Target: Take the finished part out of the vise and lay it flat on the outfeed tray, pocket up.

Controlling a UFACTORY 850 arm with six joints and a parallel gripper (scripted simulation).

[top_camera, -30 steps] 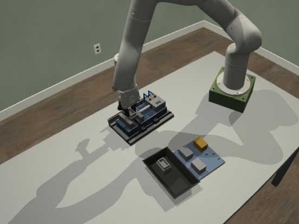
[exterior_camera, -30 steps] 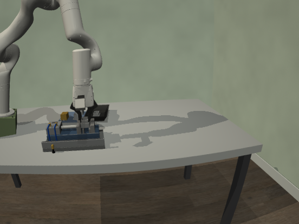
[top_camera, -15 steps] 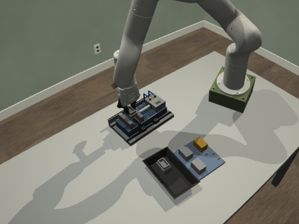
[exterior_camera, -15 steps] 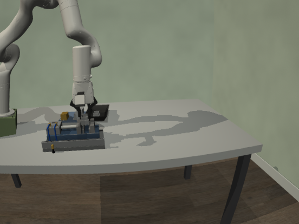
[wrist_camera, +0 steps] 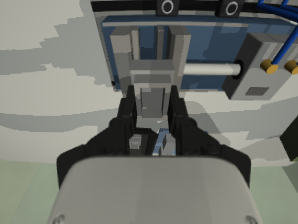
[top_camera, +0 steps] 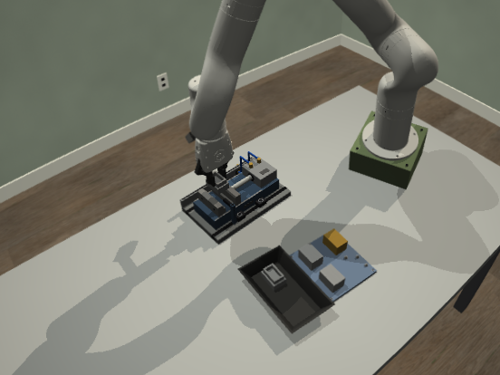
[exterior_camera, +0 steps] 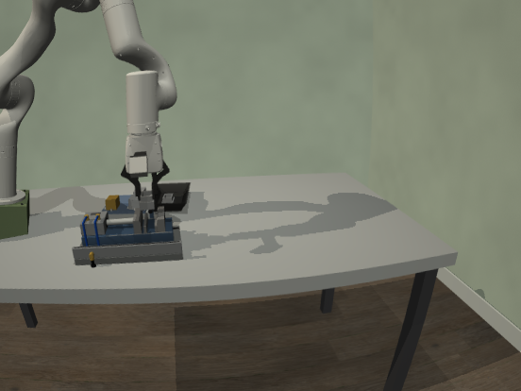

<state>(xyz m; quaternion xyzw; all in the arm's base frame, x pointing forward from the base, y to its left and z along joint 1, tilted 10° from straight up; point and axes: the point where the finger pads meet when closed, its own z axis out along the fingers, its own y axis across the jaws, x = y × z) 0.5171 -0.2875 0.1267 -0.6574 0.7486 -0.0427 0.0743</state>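
Now: hand 60 mm past the vise, 10 mm to the right of it and 120 mm above it. Round my hand: brass block: 110 mm behind, 350 mm to the left, 130 mm below; then blue plate: 60 mm behind, 380 mm to the left, 160 mm below.
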